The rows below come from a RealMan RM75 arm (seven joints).
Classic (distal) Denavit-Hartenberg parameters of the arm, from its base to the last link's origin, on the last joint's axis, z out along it. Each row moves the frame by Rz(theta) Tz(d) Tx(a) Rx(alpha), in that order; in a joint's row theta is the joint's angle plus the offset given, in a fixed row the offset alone. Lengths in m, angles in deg.
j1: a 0; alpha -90; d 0.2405; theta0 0
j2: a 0; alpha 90; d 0; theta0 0
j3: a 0; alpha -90; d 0.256; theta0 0
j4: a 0; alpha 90; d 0; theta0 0
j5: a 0; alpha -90; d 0.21; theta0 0
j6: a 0; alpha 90; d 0; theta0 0
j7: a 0; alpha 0; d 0.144; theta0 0
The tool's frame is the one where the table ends.
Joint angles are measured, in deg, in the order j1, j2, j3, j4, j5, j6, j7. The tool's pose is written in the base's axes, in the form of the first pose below.
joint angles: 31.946, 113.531, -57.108, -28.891, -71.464, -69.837, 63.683
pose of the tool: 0.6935 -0.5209 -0.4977 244.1; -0.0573 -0.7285 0.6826 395.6; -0.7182 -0.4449 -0.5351 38.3; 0 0 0 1
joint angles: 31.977, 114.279, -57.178, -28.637, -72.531, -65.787, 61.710
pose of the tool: 0.7292 -0.5243 -0.4397 251.4; -0.0701 -0.6964 0.7142 399.0; -0.6807 -0.4900 -0.5446 30.8; 0 0 0 1
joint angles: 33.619, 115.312, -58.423, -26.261, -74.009, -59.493, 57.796
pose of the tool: 0.7909 -0.5002 -0.3525 257.2; -0.0979 -0.6721 0.7340 405.5; -0.6040 -0.5460 -0.5805 10.9; 0 0 0 1
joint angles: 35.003, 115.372, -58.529, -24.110, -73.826, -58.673, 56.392
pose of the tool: 0.7988 -0.4940 -0.3434 255.6; -0.1042 -0.6758 0.7297 408.0; -0.5926 -0.5470 -0.5913 4.0; 0 0 0 1
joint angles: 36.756, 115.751, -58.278, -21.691, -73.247, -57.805, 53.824
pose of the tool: 0.8085 -0.4798 -0.3408 251.2; -0.0970 -0.6798 0.7270 411.3; -0.5805 -0.5547 -0.5961 -4.6; 0 0 0 1
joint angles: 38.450, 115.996, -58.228, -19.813, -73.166, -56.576, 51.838
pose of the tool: 0.8231 -0.4610 -0.3316 246.8; -0.0919 -0.6844 0.7233 415.3; -0.5604 -0.5649 -0.6057 -11.8; 0 0 0 1
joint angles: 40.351, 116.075, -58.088, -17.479, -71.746, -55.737, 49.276
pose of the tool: 0.8298 -0.4482 -0.3324 241.0; -0.0788 -0.6838 0.7254 420.1; -0.5525 -0.5757 -0.6028 -16.9; 0 0 0 1
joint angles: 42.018, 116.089, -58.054, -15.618, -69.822, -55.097, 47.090
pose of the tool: 0.8312 -0.4418 -0.3377 234.8; -0.0640 -0.6792 0.7311 425.2; -0.5524 -0.5861 -0.5928 -19.5; 0 0 0 1
